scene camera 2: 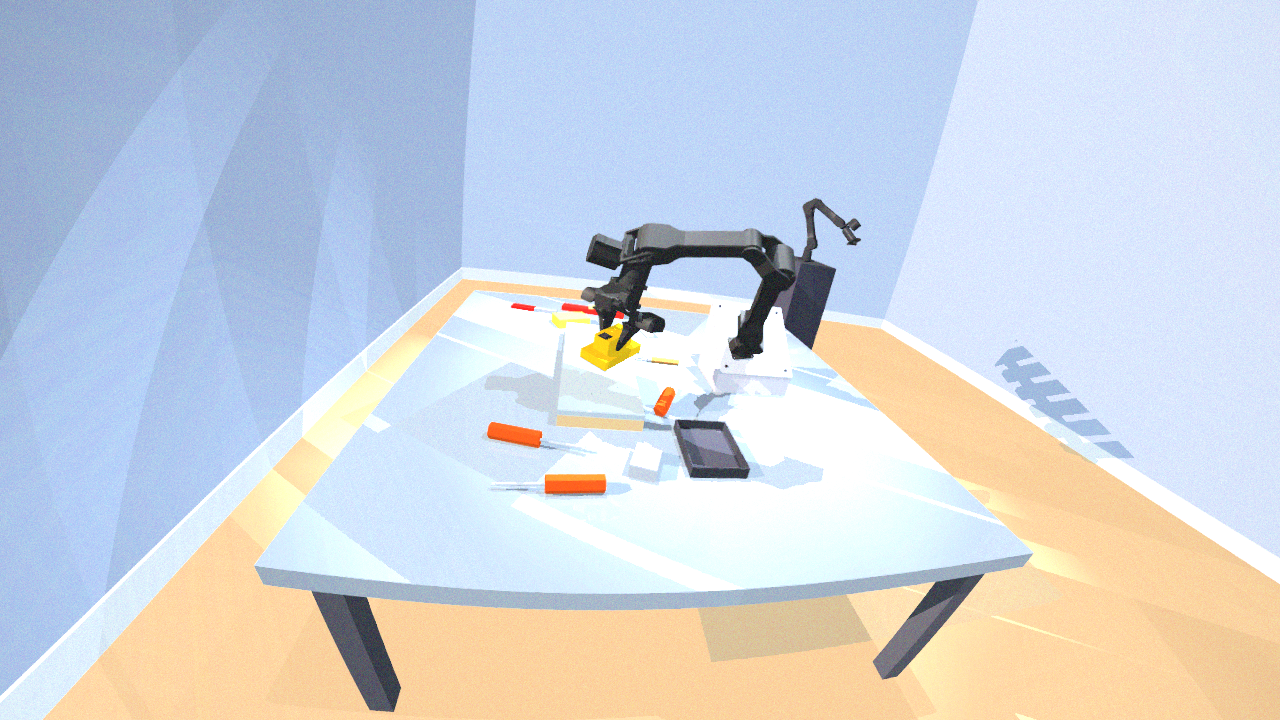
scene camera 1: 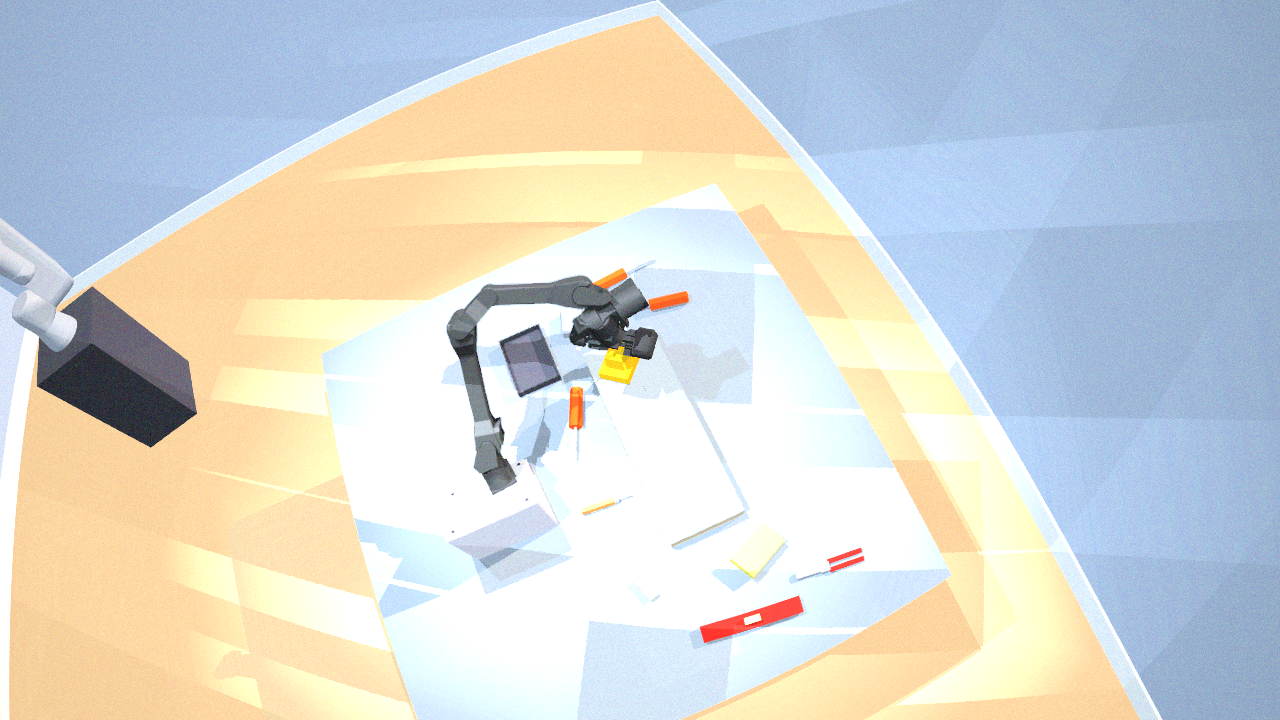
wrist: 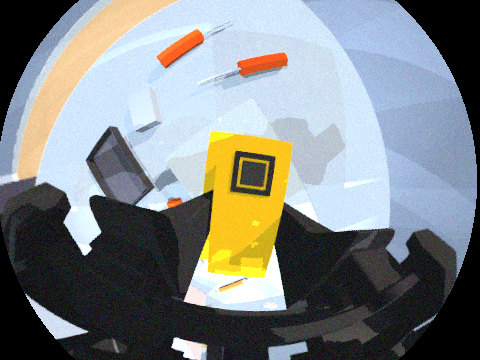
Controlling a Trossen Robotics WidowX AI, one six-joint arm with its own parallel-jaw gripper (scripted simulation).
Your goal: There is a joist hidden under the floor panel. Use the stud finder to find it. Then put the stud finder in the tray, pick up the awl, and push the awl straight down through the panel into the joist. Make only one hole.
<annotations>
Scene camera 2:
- gripper: 609,346
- stud finder: 601,353
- grey block: 646,458
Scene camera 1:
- gripper: 623,350
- stud finder: 616,367
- red level: 726,627
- yellow block: 760,546
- dark tray: 529,361
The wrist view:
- gripper: 244,197
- stud finder: 244,223
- dark tray: 111,162
</annotations>
